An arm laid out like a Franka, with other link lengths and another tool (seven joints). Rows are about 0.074 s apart.
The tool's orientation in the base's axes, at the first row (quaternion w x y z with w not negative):
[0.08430, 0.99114, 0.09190, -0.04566]
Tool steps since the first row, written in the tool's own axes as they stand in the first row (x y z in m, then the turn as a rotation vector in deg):
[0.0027, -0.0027, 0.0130, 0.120, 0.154, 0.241]
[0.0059, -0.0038, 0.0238, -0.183, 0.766, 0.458]
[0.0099, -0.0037, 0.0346, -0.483, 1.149, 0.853]
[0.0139, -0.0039, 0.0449, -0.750, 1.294, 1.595]
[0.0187, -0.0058, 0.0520, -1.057, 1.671, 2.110]
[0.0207, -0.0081, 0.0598, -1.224, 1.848, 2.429]
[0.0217, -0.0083, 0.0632, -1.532, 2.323, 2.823]
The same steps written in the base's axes. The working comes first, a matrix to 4 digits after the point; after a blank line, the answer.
The tool's axes in the first row as the columns of a matrix, in the base's axes (used below as rounded here):
[0.9789, 0.1899, -0.0750]
[0.1745, -0.9689, -0.1755]
[-0.1060, 0.1587, -0.9816]

[0.0012, 0.0008, -0.0135, 0.129, -0.171, -0.225]
[0.0033, 0.0005, -0.0246, -0.068, -0.854, -0.309]
[0.0064, -0.0008, -0.0356, -0.319, -1.347, -0.604]
[0.0095, -0.0017, -0.0462, -0.608, -1.665, -1.281]
[0.0133, -0.0002, -0.0539, -0.876, -2.174, -1.694]
[0.0142, 0.0010, -0.0622, -1.029, -2.430, -1.961]
[0.0149, 0.0007, -0.0657, -1.270, -3.014, -2.240]

